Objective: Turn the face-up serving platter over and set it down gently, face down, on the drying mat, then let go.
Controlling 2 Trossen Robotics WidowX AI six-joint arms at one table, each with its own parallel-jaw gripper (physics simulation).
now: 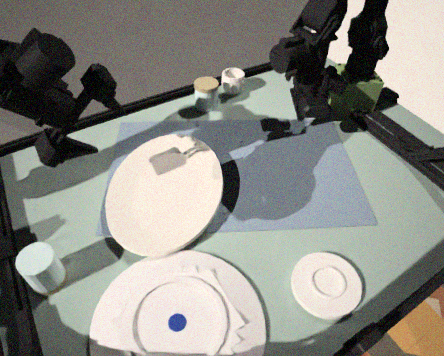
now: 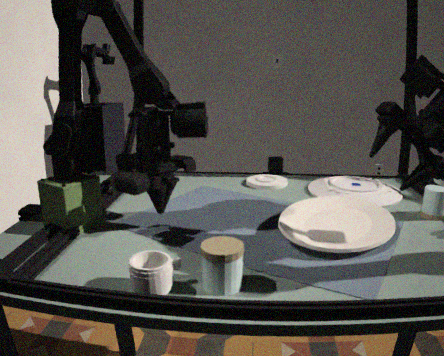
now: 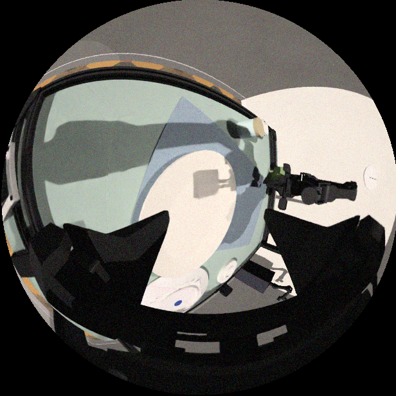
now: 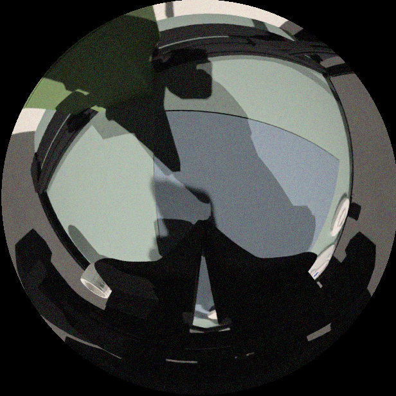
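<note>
The cream oval platter lies face up, its hollow side showing, over one end of the blue drying mat. Its rim stands clear of the mat and casts a dark shadow. A gripper-shaped shadow falls on the platter. My left gripper is open and empty, above and beside the platter's rim, apart from it. My right gripper is shut and empty above the mat's other end, away from the platter. The platter's underside is mostly hidden.
A wood-lidded jar and a white mug stand near one table edge. A large plate, a small saucer and a pale cylinder stand around the platter. A green box is by the right arm.
</note>
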